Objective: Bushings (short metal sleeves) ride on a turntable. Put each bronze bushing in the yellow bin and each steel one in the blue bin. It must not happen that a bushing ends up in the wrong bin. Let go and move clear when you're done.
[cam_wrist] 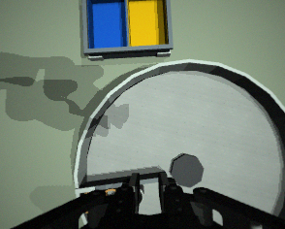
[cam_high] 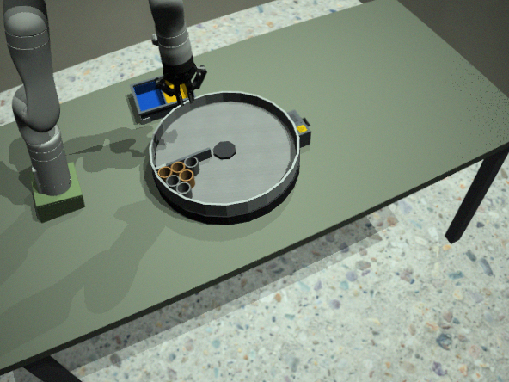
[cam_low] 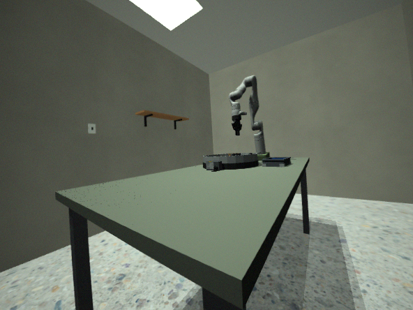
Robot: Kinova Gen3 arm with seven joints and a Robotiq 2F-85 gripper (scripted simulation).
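Right now the turntable is 21 cm below my hand, 8 cm ahead of it and 3 cm to the right of it.
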